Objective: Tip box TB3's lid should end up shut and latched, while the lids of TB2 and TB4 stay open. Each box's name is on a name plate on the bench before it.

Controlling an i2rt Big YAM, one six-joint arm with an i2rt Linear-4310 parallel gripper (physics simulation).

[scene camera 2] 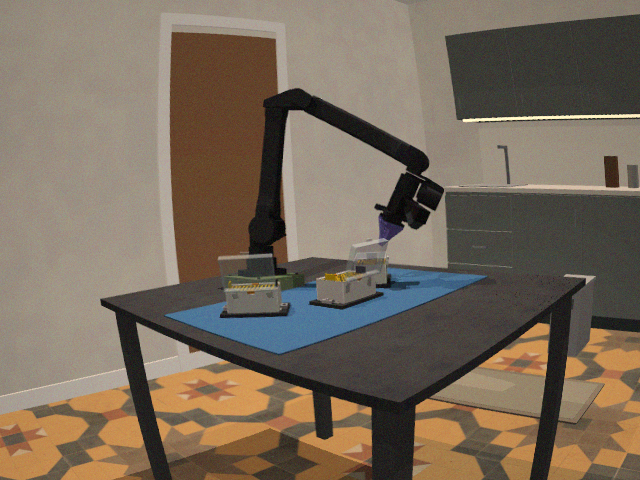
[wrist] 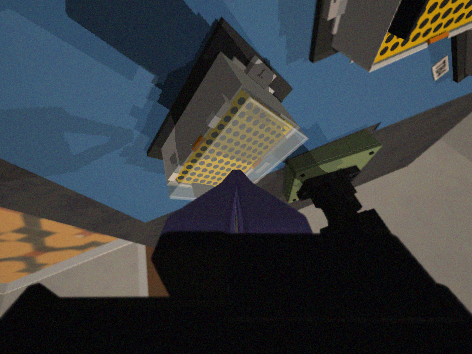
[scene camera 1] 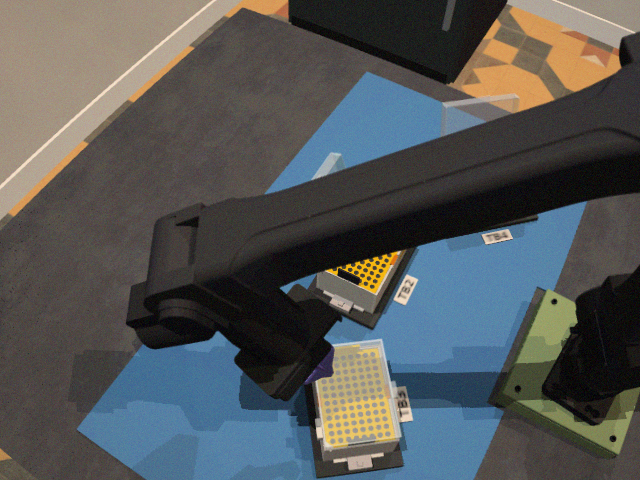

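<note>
Box TB3 holds a yellow rack. Its clear lid lies over the rack, down or nearly so; I cannot tell whether it is latched. My gripper is shut and empty, its purple fingers at the lid's hinge-side edge in scene camera 1; contact is unclear. Box TB2 has its lid standing open. Box TB4 has its lid standing open; my arm hides most of this box in scene camera 1.
Name plates TB3, TB2 and TB4 lie by the boxes on the blue mat. The arm stands on a green base. My forearm passes above TB2 and TB4.
</note>
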